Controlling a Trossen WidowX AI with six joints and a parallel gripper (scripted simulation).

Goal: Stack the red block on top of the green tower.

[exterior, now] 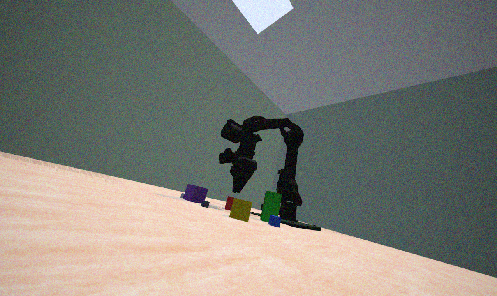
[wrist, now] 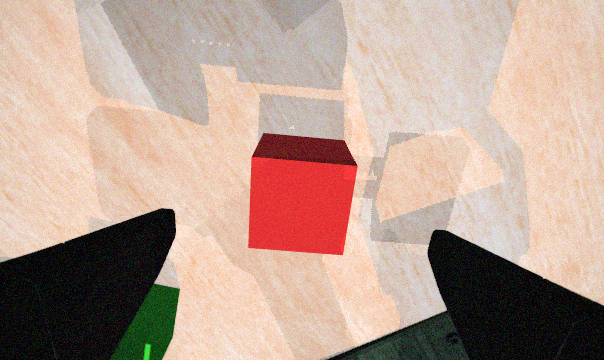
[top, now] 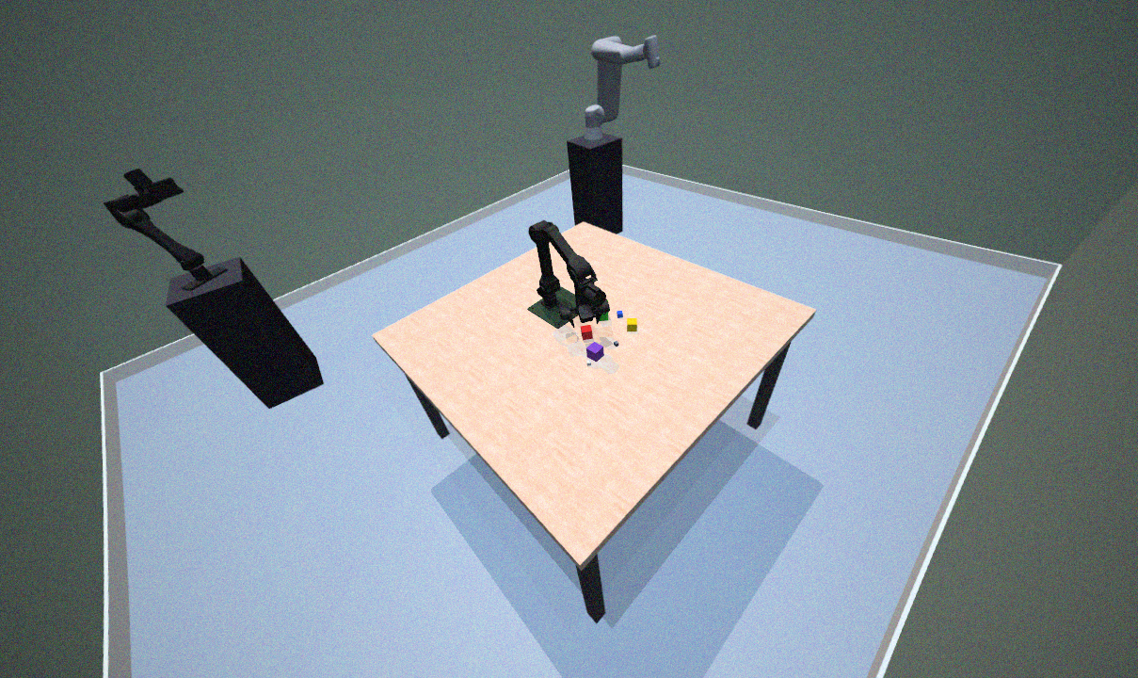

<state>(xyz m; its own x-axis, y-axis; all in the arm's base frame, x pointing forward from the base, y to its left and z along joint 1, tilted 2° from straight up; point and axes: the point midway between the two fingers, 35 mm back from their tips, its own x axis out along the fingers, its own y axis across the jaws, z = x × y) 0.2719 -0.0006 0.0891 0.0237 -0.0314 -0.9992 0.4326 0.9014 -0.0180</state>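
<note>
Now: gripper tip 40 mm above the red block. The rest, counted from my gripper tip: dark cube 120 mm ahead, 60 mm to the left, 50 mm below; then blue cube 180 mm to the left, 50 mm below, 10 mm behind; then purple cube 110 mm ahead, 40 mm to the right, 30 mm below.
</note>
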